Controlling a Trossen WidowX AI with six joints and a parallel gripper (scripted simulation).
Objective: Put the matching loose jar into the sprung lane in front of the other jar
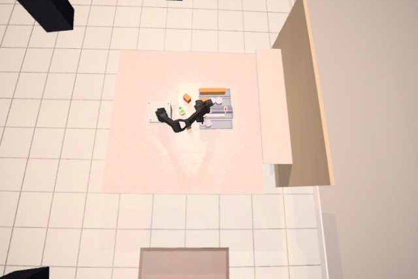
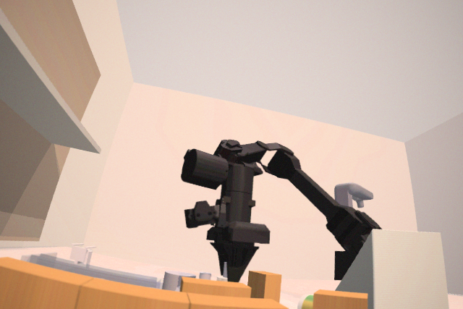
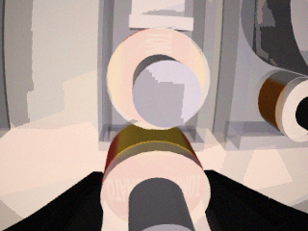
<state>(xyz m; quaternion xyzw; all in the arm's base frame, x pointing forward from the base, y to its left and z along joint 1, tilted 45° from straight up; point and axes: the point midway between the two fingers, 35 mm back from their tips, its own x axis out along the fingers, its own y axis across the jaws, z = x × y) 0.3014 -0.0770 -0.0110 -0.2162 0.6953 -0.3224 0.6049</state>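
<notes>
Right now my gripper tip is 18 cm short of the grey lane rack and 3 cm above it. From my gripper tip the other things lie so: white pusher plate (15 cm ahead, 1 cm to the left).
</notes>
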